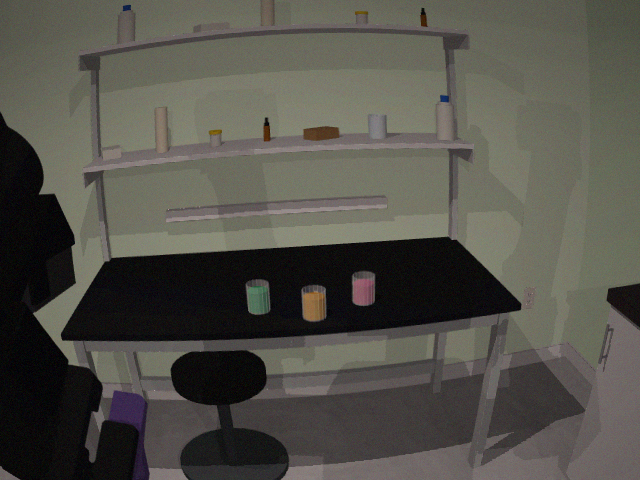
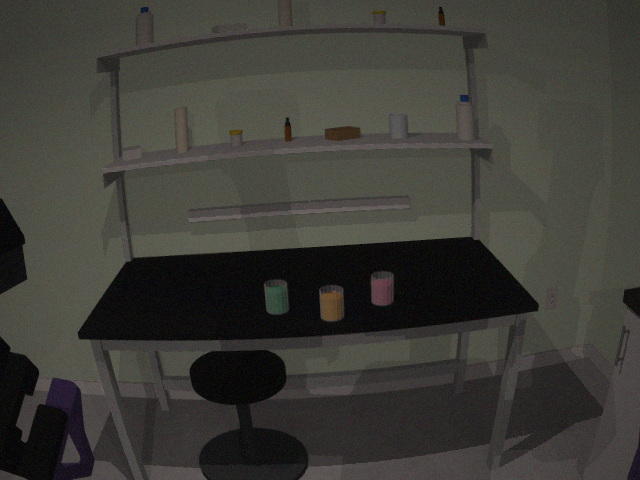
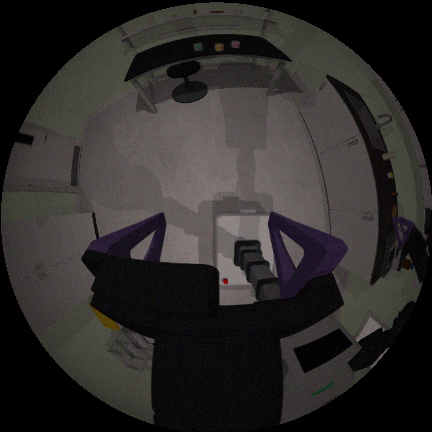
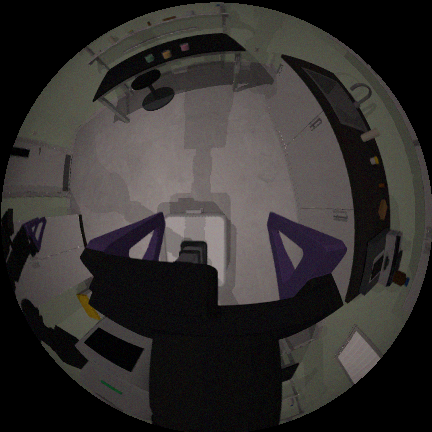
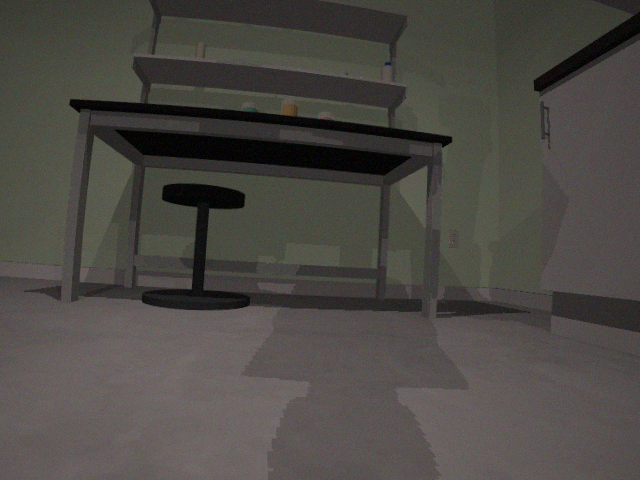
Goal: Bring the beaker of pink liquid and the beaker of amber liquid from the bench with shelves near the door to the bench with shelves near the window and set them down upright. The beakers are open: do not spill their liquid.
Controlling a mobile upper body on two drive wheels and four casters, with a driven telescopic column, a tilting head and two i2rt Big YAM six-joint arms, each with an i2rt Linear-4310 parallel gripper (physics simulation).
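A beaker of pink liquid (image 1: 363, 290) (image 2: 382, 290) (image 3: 235, 44) (image 4: 184, 47) stands upright on a black-topped bench with shelves (image 1: 170, 289) (image 2: 191, 289) (image 5: 170, 107). A beaker of amber liquid (image 1: 313, 304) (image 2: 331, 304) (image 3: 219, 47) (image 4: 166, 54) (image 5: 289, 109) stands upright to its left, nearer the front edge. My left gripper (image 3: 216, 217) is open and empty, above the floor and far from the beakers. My right gripper (image 4: 215, 217) is also open and empty, far from them. Whether this bench is near the door or window is unclear.
A beaker of green liquid (image 1: 257, 298) (image 2: 276, 298) stands left of the amber one. A black stool (image 1: 218, 377) (image 2: 237, 377) (image 5: 203, 196) stands at the bench's front. A counter with a sink (image 3: 367, 117) (image 4: 335, 97) runs along the right. Bottles and boxes stand on the shelves.
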